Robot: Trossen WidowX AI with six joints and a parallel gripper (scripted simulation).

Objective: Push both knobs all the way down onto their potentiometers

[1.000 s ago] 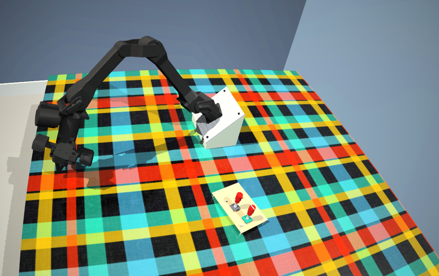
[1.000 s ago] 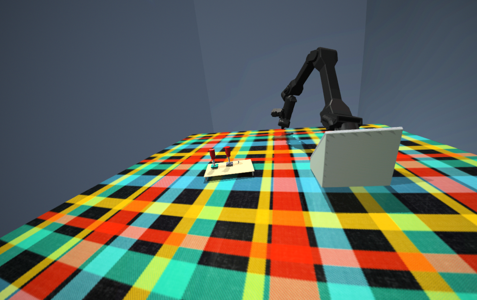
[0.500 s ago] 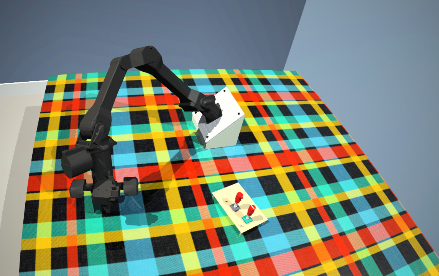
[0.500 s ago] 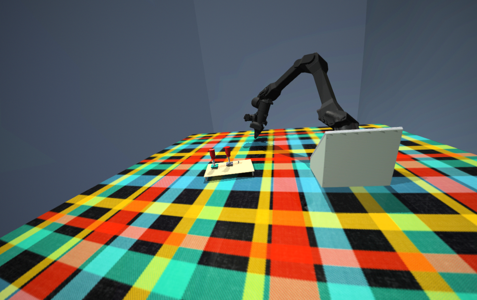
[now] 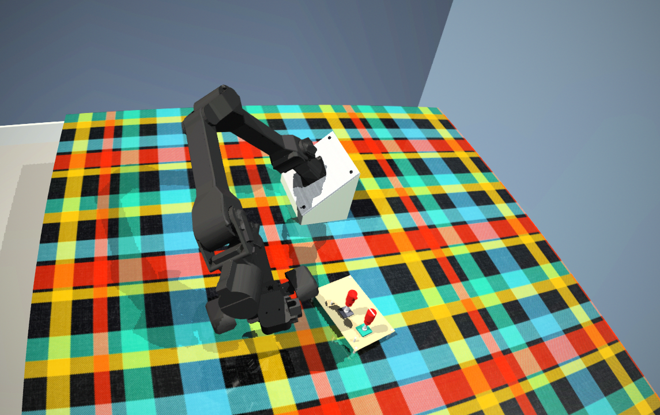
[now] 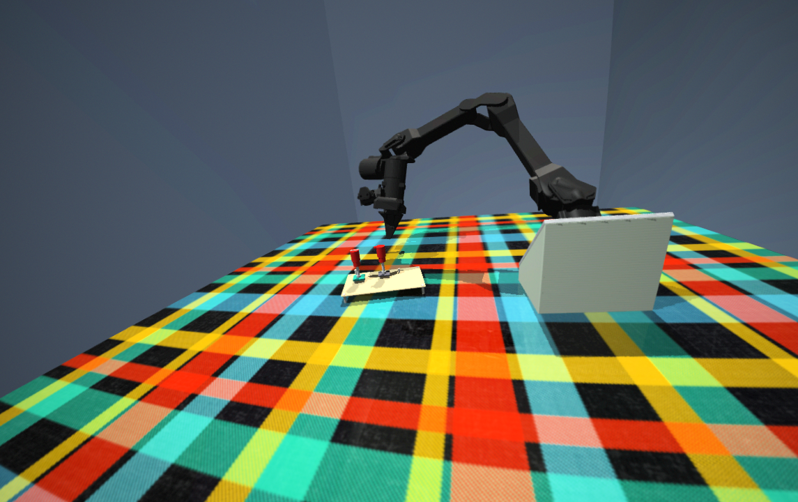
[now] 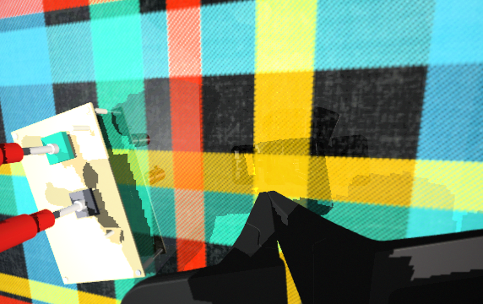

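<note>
Right now the knob is 18 cm to the left of my gripper tip, 2 cm above it and 1 cm ahead of it.
</note>
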